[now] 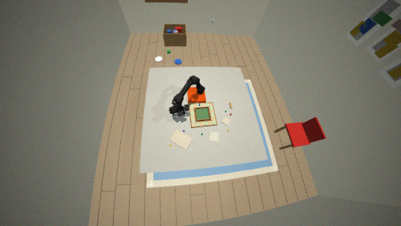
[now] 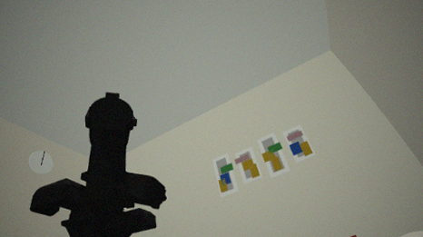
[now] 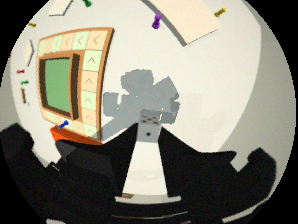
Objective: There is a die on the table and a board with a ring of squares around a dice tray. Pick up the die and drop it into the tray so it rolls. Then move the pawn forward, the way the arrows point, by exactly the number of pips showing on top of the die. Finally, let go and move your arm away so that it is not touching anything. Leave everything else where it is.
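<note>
The blue pawn is 210 mm to the left of my gripper tip, 140 mm behind it and 60 mm below it. From my gripper tip the other things lie so: die right at my gripper tip; then green dice tray 250 mm to the left, 80 mm below, 40 mm behind.
</note>
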